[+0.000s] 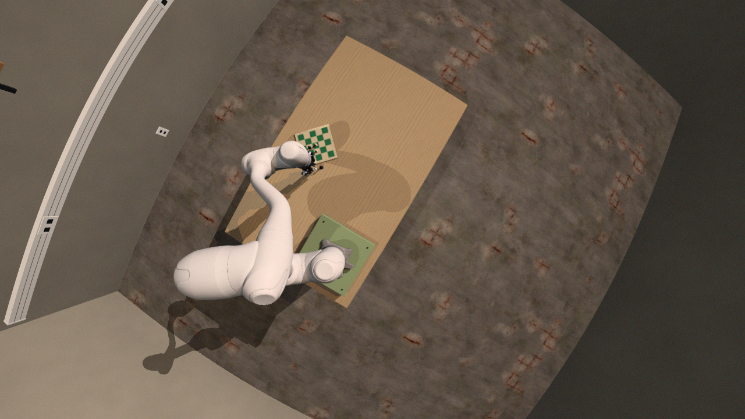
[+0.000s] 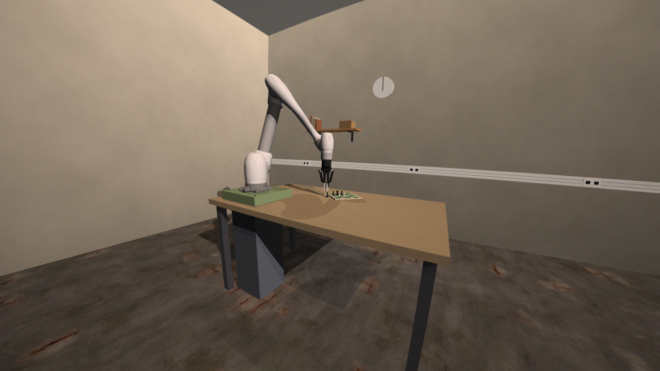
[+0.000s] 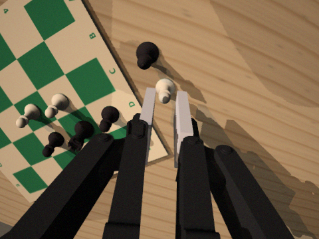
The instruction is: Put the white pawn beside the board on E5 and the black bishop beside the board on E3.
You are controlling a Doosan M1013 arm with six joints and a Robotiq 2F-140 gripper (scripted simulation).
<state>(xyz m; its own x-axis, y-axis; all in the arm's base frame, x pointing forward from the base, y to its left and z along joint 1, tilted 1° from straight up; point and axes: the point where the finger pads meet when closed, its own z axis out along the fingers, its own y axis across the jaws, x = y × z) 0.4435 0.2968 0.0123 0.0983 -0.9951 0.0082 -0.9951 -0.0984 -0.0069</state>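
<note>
The chessboard lies 13 cm ahead of my hand, 7 cm below it and 5 cm to the left of it.
</note>
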